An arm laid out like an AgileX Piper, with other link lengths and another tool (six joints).
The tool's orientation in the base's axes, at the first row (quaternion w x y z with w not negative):
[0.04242, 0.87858, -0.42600, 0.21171]
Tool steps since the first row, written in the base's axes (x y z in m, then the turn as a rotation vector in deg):
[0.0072, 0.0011, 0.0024, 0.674, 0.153, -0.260]
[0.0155, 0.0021, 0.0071, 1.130, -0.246, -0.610]
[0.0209, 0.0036, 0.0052, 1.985, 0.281, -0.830]
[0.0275, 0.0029, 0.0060, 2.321, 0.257, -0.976]
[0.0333, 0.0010, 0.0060, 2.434, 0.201, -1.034]
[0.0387, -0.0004, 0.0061, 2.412, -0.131, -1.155]
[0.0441, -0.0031, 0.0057, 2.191, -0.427, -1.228]
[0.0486, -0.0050, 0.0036, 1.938, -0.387, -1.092]
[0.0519, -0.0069, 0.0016, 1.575, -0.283, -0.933]
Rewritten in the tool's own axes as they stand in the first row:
[0.0041, -0.0065, 0.0000, 0.151, -0.586, 0.423]
[0.0098, -0.0140, -0.0018, 0.549, -0.646, 0.995]
[0.0109, -0.0189, 0.0014, 0.543, -1.612, 1.348]
[0.0154, -0.0236, 0.0031, 0.684, -1.839, 1.599]
[0.0199, -0.0268, 0.0055, 0.764, -1.884, 1.704]
[0.0240, -0.0301, 0.0076, 0.945, -1.644, 1.891]
[0.0287, -0.0324, 0.0104, 1.010, -1.279, 1.958]
[0.0317, -0.0345, 0.0143, 0.898, -1.125, 1.740]
[0.0341, -0.0356, 0.0177, 0.688, -0.929, 1.447]

